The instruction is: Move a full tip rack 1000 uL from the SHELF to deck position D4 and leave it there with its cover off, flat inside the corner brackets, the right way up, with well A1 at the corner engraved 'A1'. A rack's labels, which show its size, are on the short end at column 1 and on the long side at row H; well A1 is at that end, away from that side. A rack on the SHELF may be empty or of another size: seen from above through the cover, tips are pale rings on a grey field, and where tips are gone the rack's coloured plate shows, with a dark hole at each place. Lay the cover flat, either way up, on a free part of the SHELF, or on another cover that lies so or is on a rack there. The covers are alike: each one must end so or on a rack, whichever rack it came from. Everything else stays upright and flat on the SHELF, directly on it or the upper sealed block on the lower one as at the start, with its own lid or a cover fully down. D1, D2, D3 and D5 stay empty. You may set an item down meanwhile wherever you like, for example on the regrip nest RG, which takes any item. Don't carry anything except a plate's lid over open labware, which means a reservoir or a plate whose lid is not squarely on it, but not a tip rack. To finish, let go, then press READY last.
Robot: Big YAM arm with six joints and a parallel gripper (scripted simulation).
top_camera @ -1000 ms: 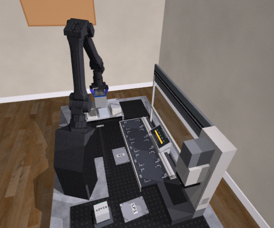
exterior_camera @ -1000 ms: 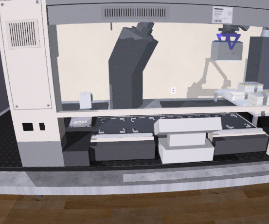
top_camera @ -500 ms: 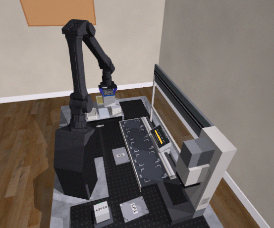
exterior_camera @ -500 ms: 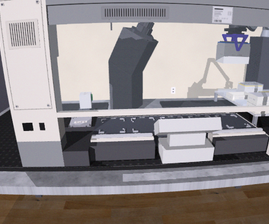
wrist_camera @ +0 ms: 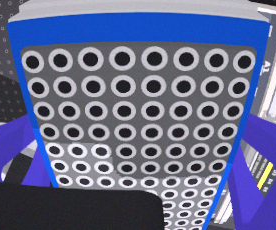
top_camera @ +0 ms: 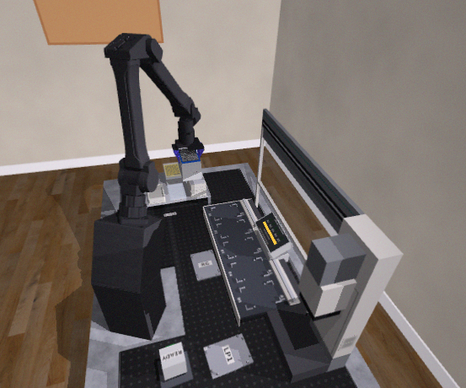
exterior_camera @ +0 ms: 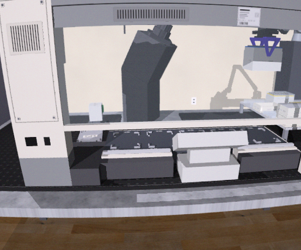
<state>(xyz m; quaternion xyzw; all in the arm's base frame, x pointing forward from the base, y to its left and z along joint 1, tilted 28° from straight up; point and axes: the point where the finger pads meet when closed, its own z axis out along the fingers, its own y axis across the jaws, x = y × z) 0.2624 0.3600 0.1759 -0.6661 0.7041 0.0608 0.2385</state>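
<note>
The regrip nest RG is 350 mm below my hand, 320 mm to the right of it and 10 mm behind it. From my hand the other things lie so: stacked block (230 mm below, 150 mm to the left, 50 mm ahead); tip rack (10 mm to the right, 10 mm ahead); white tray (280 mm below, 160 mm behind, 150 mm to the left).
</note>
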